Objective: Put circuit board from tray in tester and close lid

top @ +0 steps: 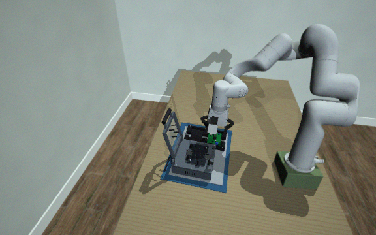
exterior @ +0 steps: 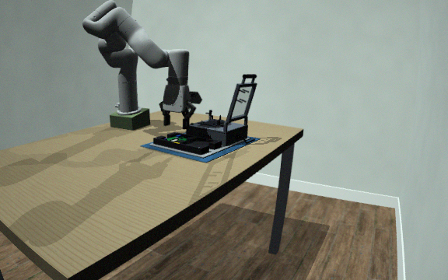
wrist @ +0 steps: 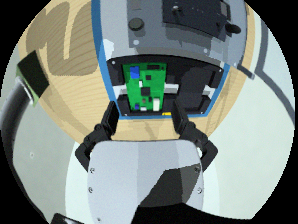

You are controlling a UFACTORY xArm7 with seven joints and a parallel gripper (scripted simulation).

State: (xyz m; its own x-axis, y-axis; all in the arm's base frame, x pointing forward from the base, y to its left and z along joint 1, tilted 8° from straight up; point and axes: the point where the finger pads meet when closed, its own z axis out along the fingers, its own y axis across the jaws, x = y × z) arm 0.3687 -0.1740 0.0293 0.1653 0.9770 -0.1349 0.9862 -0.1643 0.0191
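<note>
My gripper is now 60 mm above the green circuit board. Round my hand: lid 210 mm ahead, 140 mm to the left, 110 mm above; then tester plate 160 mm to the left, 90 mm ahead.
</note>
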